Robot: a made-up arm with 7 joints. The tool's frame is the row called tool. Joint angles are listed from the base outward. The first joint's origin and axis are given. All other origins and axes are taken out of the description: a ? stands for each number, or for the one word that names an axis. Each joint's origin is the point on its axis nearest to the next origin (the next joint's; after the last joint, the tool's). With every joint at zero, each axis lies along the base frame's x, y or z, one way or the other. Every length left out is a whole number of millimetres.
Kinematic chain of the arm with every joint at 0, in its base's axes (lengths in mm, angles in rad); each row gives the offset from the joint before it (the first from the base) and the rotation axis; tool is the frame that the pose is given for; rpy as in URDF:
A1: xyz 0 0 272 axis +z
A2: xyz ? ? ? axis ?
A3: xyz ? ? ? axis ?
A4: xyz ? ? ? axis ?
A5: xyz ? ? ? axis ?
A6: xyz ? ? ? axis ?
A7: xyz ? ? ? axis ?
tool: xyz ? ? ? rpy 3.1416 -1.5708 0
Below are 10 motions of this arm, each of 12 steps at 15 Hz.
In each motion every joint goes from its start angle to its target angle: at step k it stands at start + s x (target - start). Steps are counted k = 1, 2, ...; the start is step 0. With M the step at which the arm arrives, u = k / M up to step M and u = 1 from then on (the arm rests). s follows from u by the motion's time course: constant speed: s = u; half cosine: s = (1 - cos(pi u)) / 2; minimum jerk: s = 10 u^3 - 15 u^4 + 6 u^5.
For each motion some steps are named. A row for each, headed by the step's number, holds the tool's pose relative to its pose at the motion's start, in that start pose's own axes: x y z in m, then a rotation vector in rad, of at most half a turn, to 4 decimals.
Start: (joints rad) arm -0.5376 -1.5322 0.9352 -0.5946 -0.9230 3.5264 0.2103
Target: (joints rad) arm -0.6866 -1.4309 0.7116 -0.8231 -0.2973 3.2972 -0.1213
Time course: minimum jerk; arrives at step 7
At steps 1, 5, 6, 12:
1: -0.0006 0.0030 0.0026 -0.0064 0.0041 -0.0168
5: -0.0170 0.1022 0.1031 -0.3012 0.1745 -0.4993
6: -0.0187 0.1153 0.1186 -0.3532 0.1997 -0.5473
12: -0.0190 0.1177 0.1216 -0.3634 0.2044 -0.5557

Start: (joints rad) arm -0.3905 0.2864 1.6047 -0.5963 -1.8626 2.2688 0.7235
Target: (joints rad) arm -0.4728 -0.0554 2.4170 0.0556 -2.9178 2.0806 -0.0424
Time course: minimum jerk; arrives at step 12
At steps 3, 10, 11, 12:
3: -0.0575 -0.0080 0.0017 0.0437 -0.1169 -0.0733
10: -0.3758 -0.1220 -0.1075 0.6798 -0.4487 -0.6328
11: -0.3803 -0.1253 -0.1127 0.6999 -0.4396 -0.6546
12: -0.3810 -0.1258 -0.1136 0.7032 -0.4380 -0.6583

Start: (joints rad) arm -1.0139 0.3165 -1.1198 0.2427 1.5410 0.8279 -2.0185
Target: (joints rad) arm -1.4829 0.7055 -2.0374 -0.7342 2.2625 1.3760 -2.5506
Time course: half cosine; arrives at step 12
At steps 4, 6, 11, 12:
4: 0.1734 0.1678 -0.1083 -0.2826 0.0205 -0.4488
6: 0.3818 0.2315 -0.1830 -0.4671 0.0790 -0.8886
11: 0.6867 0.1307 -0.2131 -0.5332 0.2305 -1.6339
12: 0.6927 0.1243 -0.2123 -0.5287 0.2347 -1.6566

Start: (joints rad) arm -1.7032 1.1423 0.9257 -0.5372 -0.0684 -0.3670 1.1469
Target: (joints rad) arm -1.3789 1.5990 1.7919 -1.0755 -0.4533 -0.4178 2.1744
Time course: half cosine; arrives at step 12
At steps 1, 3, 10, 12:
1: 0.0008 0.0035 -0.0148 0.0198 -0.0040 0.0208
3: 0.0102 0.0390 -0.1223 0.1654 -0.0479 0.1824
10: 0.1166 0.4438 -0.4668 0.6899 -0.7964 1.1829
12: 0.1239 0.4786 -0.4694 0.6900 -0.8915 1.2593

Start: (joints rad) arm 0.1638 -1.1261 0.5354 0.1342 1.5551 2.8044 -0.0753
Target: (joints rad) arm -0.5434 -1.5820 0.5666 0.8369 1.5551 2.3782 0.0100
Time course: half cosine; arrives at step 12
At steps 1, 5, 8, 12:
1: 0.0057 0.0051 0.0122 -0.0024 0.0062 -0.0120
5: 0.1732 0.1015 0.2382 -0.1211 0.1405 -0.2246
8: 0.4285 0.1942 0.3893 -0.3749 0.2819 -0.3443
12: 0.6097 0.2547 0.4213 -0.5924 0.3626 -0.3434

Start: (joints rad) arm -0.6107 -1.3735 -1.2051 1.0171 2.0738 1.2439 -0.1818
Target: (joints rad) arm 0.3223 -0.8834 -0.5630 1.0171 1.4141 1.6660 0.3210
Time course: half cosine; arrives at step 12
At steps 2, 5, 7, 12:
2: -0.0415 -0.0587 -0.0124 0.0427 -0.0361 0.0132
5: -0.2328 -0.3045 -0.1323 0.2444 -0.2251 0.0654
7: -0.3821 -0.4723 -0.3136 0.4264 -0.4180 0.1061
12: -0.5287 -0.6159 -0.6708 0.6963 -0.7480 0.1764

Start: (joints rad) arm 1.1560 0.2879 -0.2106 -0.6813 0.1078 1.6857 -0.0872
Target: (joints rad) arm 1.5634 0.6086 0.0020 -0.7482 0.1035 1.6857 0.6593
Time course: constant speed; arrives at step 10
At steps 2, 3, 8, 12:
2: 0.0499 0.0780 -0.0007 -0.1050 0.0812 0.2056
3: 0.0735 0.1184 -0.0057 -0.1536 0.1281 0.3064
8: 0.1747 0.3256 -0.0776 -0.3509 0.4246 0.7811
12: 0.2070 0.4059 -0.1279 -0.4045 0.5716 0.9531

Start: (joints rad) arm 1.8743 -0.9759 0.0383 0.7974 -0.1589 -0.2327 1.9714
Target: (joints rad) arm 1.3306 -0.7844 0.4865 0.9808 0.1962 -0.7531 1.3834
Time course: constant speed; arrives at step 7
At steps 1, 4, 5, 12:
1: 0.0542 0.0013 0.0205 -0.1075 -0.0801 -0.0852
4: 0.1886 0.0406 0.0693 -0.3482 -0.3573 -0.3895
5: 0.2247 0.0636 0.0800 -0.4011 -0.4559 -0.5045
12: 0.2856 0.1214 0.0925 -0.4689 -0.6515 -0.7504

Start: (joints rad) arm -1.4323 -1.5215 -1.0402 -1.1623 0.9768 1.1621 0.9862
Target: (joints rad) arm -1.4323 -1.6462 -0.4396 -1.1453 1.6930 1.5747 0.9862
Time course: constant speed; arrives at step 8
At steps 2, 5, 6, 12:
2: 0.0485 0.0500 -0.0392 0.1785 0.0993 0.2744
5: 0.0877 0.1453 -0.0959 0.4457 0.2834 0.6779
6: 0.0913 0.1793 -0.1128 0.5338 0.3528 0.8103
12: 0.0854 0.2459 -0.1418 0.7077 0.5010 1.0721

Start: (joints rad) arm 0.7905 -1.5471 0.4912 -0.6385 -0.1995 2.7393 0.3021
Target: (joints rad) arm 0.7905 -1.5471 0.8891 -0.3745 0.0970 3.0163 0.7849
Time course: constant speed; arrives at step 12
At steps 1, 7, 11, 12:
1: -0.0035 0.0102 -0.0145 -0.0513 0.0149 0.0460
7: -0.0221 0.0472 -0.1091 -0.3507 0.1582 0.2941
11: -0.0328 0.0477 -0.1731 -0.5352 0.3008 0.4277
12: -0.0353 0.0448 -0.1885 -0.5787 0.3417 0.4564

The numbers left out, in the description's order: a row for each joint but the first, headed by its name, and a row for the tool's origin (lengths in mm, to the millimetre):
A2: xyz 0 -81 0, axis -y
A3: xyz 0 0 607, axis +z
A4: xyz 30 82 0, axis +y
A5: xyz -30 0 450, axis +z
A6: xyz 0 -131 0, axis -y
A7: xyz 22 0 161, axis +x
tool: xyz 0 0 0

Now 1 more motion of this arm.
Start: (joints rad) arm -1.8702 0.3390 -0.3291 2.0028 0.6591 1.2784 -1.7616
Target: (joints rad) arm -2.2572 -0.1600 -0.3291 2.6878 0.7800 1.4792 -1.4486
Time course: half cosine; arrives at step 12
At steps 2, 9, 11, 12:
2: -0.0214 -0.0218 0.0182 0.0384 -0.0606 0.0428
9: -0.2610 -0.3052 0.0210 0.3789 -0.8417 0.6135
11: -0.2810 -0.3497 -0.0087 0.4201 -0.9795 0.7123
12: -0.2830 -0.3553 -0.0130 0.4253 -0.9978 0.7253

